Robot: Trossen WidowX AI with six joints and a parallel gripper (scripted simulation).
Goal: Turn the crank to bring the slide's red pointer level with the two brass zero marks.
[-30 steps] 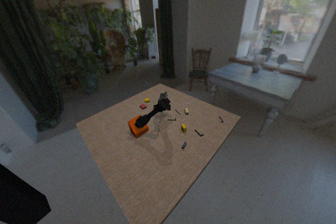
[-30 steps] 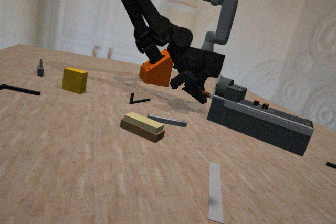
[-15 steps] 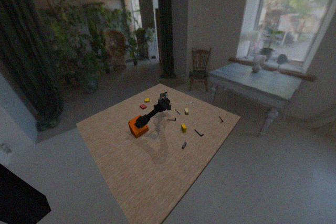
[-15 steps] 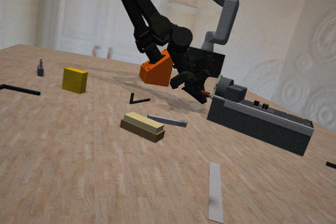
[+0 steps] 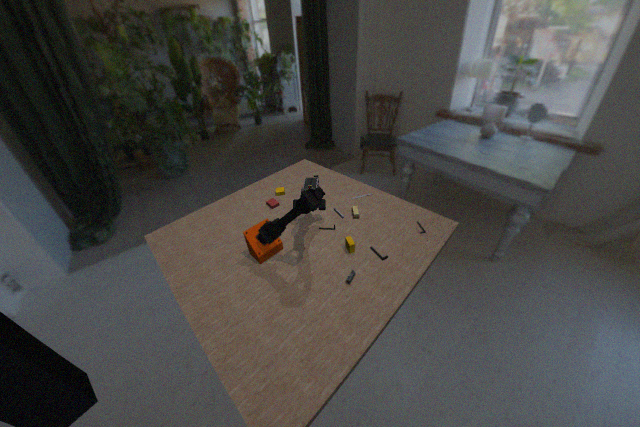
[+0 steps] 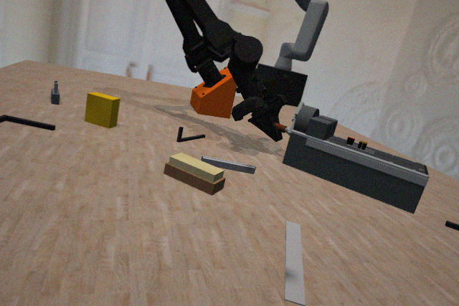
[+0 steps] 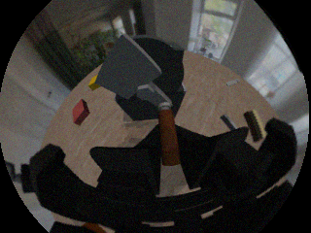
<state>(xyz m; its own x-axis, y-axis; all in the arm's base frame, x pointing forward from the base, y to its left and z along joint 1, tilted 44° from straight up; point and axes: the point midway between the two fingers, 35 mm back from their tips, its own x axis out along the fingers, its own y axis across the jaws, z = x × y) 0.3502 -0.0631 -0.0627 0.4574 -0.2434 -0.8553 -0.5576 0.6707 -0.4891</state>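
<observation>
The red pointer is 11 cm ahead of my gripper tip, 9 cm to the left of it and 4 cm above it. The rest, counted from my gripper tip: brown crank handle (3 cm above, 1 cm to the right, 1 cm behind); then red block (26 cm to the left, 8 cm behind, 3 cm below); then grey bar (16 cm to the right, 7 cm ahead, 3 cm below).
</observation>
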